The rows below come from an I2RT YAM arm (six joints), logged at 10 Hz.
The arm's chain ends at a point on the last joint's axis. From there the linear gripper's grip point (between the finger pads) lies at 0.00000 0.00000 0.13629 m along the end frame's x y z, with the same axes.
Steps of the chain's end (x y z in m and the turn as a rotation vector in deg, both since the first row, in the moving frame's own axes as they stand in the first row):
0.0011 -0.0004 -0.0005 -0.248 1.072 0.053
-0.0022 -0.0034 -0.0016 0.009 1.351 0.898
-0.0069 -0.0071 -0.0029 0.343 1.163 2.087
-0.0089 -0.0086 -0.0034 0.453 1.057 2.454
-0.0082 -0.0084 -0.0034 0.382 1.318 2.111
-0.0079 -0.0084 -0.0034 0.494 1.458 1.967
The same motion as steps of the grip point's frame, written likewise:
0.0036 0.0002 -0.0005 -0.248 1.072 0.053
0.0010 -0.0034 -0.0016 0.009 1.351 0.898
-0.0041 -0.0079 -0.0029 0.343 1.163 2.087
-0.0064 -0.0096 -0.0034 0.453 1.057 2.454
-0.0050 -0.0093 -0.0034 0.382 1.318 2.111
-0.0044 -0.0095 -0.0034 0.494 1.458 1.967

